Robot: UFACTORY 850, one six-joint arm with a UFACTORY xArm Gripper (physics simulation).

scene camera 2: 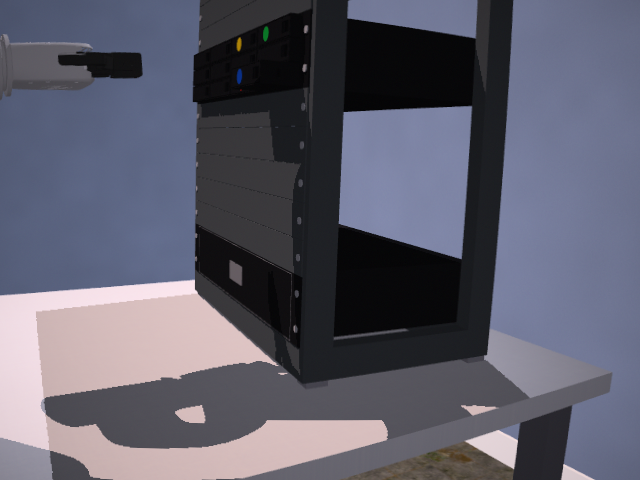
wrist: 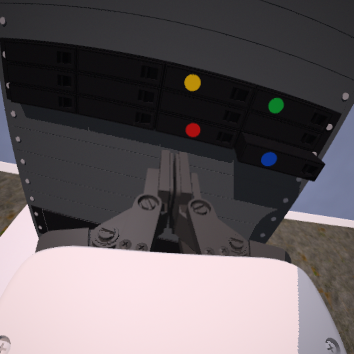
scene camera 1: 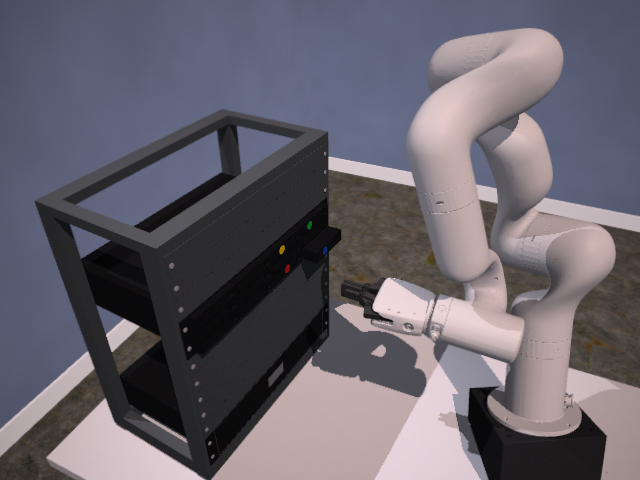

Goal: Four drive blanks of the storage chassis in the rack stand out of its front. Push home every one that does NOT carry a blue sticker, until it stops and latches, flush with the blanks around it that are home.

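Observation:
The storage chassis (scene camera 1: 217,311) (scene camera 2: 217,67) (wrist: 112,92) has three rows of black blanks across four columns. The blue-stickered blank (scene camera 1: 333,238) (wrist: 292,159) stands well out at the bottom right; its blue sticker (scene camera 2: 239,76) shows in scene camera 2. The yellow-stickered blank (wrist: 192,82) and green-stickered blank (wrist: 276,105) in the top row, and the red-stickered blank (wrist: 193,130) in the bottom row, look flush with their neighbours. My gripper (scene camera 1: 343,288) (scene camera 2: 140,65) (wrist: 170,168) is shut and empty, apart from the rack front. In the wrist view its tips show below the red-stickered blank.
The dark rack (scene camera 1: 175,356) (scene camera 2: 325,206) stands on the table (scene camera 1: 310,413) (scene camera 2: 129,335). Plain panels lie above and below the chassis. A lower black unit has a light label (scene camera 1: 275,374) (scene camera 2: 235,272). The protruding blue-stickered blank is an obstacle at the rack's right front.

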